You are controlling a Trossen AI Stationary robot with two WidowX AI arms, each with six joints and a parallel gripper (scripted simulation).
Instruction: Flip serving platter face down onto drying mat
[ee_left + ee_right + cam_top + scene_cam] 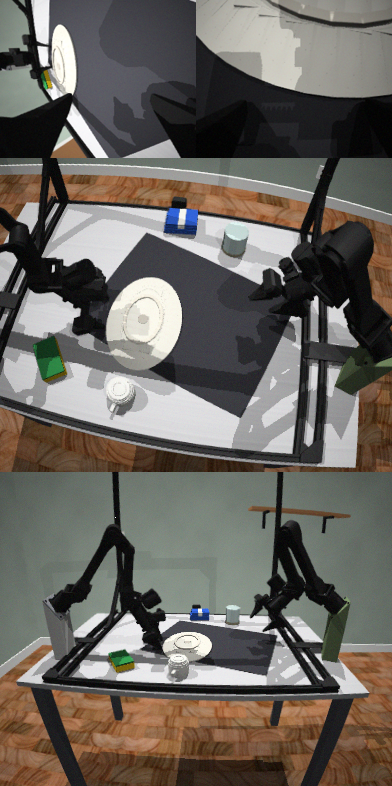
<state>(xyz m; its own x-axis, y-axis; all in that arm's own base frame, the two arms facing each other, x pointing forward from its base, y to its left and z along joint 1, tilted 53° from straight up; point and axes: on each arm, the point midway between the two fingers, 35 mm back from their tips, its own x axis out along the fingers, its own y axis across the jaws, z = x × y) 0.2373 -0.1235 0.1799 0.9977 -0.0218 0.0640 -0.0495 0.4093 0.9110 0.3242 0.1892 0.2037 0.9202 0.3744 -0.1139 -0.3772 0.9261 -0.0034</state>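
Right now the cream serving platter is 13 cm to the left of my right hand, 2 cm below it and 1 cm ahead of it. Also, from my right hand: green sponge (16 cm ahead, 11 cm to the right, 2 cm below); then mug (23 cm ahead, 10 cm to the left); then dark drying mat (24 cm to the left, 4 cm below, 3 cm behind).
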